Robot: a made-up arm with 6 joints.
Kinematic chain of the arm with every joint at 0, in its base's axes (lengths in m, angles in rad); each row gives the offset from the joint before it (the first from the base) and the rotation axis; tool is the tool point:
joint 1: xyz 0 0 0.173 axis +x
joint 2: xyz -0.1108 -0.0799 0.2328 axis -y
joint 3: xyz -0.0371 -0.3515 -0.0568 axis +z
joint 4: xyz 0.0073 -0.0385 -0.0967 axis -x
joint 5: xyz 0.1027 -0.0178 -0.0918 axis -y
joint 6: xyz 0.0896 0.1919 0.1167 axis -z
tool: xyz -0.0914 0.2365 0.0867
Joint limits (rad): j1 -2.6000..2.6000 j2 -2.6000..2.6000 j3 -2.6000..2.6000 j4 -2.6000..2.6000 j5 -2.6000..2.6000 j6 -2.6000..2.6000
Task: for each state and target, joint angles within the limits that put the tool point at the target. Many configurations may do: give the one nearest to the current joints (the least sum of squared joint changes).
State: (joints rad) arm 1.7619 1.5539 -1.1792 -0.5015 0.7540 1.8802
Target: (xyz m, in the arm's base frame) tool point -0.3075 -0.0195 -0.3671
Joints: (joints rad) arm 1.8444 1.6452 -1.2293 -0.5473 1.1282 1.9138
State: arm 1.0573 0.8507 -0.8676 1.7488 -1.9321 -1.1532
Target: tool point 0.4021 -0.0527 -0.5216
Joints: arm 1.6532 0.9482 -0.6034 1.4836 -1.9626 -0.5382
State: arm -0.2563 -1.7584 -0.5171 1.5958 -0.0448 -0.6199
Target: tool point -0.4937 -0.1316 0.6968
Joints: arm -0.4356 -1.9437 -0.4802 1.5184 0.0368 -0.7841
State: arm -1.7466 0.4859 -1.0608 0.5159 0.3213 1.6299
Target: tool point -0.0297 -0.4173 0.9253
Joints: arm -1.2436 -0.2922 -1.5033 1.0511 -0.0081 1.4881
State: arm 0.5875 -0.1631 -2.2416 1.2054 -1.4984 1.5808
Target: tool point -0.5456 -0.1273 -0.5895
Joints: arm 1.0205 -0.1220 -1.9704 1.0574 -1.2967 1.4723
